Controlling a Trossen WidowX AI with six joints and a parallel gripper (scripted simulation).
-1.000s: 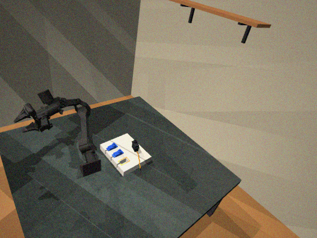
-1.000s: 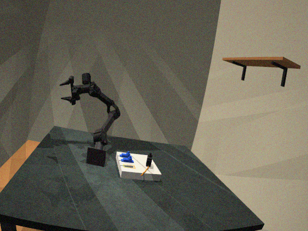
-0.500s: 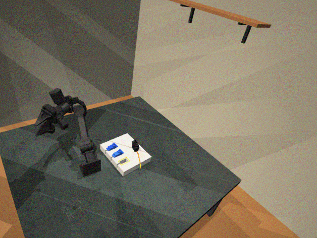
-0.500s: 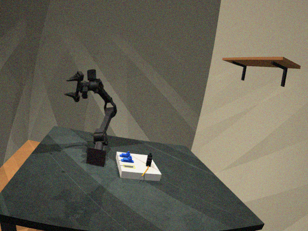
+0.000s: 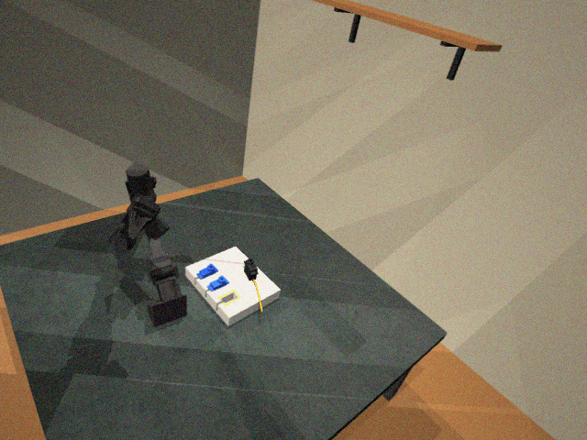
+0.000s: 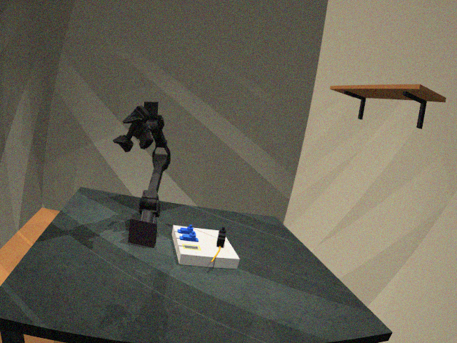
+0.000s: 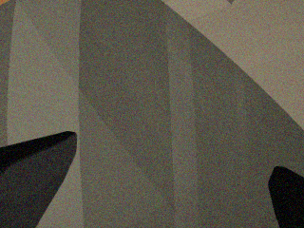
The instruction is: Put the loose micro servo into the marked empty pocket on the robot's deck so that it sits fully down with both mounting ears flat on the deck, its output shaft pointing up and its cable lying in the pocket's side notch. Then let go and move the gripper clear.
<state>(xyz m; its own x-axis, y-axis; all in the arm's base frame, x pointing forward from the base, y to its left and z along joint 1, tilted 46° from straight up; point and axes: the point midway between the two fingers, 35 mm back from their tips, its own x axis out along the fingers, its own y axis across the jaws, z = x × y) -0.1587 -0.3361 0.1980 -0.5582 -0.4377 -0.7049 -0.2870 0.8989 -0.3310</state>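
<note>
My gripper tip is now 450 mm short of the white deck, 130 mm to the right of it and 440 mm above it.
</note>
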